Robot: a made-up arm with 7 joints.
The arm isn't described. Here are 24 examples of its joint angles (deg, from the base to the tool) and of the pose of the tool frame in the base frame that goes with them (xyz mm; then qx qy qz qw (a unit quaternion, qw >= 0)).
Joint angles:
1: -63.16 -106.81 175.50 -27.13 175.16 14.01 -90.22
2: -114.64 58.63 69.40 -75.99 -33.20 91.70 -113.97
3: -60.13 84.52 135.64 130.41 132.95 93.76 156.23
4: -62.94 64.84 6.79 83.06 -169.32 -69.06 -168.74
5: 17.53 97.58 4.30 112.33 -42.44 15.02 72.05
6: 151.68 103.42 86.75 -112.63 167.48 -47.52 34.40
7: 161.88 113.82 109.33 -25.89 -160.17 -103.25 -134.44
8: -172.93 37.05 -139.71 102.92 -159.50 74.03 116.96
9: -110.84 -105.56 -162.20 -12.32 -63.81 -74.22 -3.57
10: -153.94 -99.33 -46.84 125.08 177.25 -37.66 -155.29
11: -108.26 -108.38 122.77 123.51 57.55 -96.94 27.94
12: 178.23 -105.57 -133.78 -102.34 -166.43 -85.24 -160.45
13: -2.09 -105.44 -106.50 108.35 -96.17 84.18 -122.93
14: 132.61 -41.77 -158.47 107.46 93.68 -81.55 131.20
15: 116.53 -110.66 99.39 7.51 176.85 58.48 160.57
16: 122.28 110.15 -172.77 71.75 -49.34 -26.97 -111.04
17: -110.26 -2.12 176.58 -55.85 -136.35 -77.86 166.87
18: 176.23 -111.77 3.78 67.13 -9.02 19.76 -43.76
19: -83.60 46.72 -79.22 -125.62 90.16 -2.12 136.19
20: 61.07 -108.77 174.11 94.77 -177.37 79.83 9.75
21: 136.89 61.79 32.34 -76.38 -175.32 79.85 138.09
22: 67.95 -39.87 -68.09 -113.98 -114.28 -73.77 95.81
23: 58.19 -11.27 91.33 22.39 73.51 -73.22 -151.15
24: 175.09 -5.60 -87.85 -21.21 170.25 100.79 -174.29
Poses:
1: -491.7 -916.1 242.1 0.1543 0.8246 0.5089 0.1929
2: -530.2 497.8 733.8 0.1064 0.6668 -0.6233 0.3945
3: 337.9 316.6 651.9 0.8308 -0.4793 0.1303 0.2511
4: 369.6 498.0 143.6 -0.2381 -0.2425 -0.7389 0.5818
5: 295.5 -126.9 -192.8 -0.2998 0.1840 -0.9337 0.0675
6: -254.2 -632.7 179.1 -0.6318 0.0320 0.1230 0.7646
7: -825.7 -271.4 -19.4 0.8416 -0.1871 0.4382 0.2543
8: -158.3 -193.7 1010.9 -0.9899 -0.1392 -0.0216 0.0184
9: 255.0 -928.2 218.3 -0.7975 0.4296 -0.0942 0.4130
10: 161.5 -314.1 469.7 0.5507 0.6032 0.2962 0.4952
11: 460.1 -326.1 74.4 -0.8267 -0.1434 0.4219 0.3435
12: 723.1 263.0 389.1 0.6432 -0.3728 -0.5510 0.3791
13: -431.2 247.2 -70.8 -0.1238 0.0239 0.8943 0.4294
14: 378.7 453.2 406.7 0.5075 -0.2126 0.6588 0.5131
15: 492.4 819.5 -77.8 -0.4146 -0.5046 0.5926 0.4715
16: -377.2 -808.9 414.2 -0.3260 0.7925 0.4669 0.2183
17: -185.1 136.5 1191.5 -0.7433 0.5424 -0.0680 0.3857
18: 845.4 105.8 449.1 0.4580 -0.8619 -0.0831 0.2009
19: 423.3 133.1 549.5 0.2255 -0.5641 -0.7086 0.3590
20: -313.5 477.4 -290.4 0.4154 -0.2302 0.7829 0.4020
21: -92.9 -349.0 822.6 0.4762 -0.4342 -0.2768 0.7128
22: -500.0 136.9 682.7 0.5187 0.7324 0.4381 0.0519
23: -128.7 -13.6 1255.2 -0.7705 0.4218 0.4453 0.1734
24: 24.1 272.5 1102.0 0.4112 -0.2763 0.6775 0.5436
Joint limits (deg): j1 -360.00..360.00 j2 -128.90..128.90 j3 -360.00..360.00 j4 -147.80..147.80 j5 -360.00..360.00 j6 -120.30..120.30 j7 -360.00..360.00
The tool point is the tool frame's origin. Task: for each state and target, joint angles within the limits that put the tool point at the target. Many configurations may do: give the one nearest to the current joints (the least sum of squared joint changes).
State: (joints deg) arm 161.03 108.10 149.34 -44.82 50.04 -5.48 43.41
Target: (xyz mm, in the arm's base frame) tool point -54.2 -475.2 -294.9
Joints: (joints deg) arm 139.20 117.93 135.01 -88.29 47.05 -12.47 43.41
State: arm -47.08 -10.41 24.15 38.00 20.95 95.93 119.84
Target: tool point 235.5 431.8 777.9
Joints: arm -72.07 15.82 5.72 60.84 10.51 99.77 119.84
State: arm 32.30 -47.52 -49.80 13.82 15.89 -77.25 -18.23
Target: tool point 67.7 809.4 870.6
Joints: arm 88.61 -55.22 -51.71 32.40 24.88 -69.11 -18.23
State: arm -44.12 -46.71 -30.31 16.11 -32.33 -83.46 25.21
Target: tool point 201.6 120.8 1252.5
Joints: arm -46.81 5.72 -32.56 30.03 -38.42 -73.04 25.21
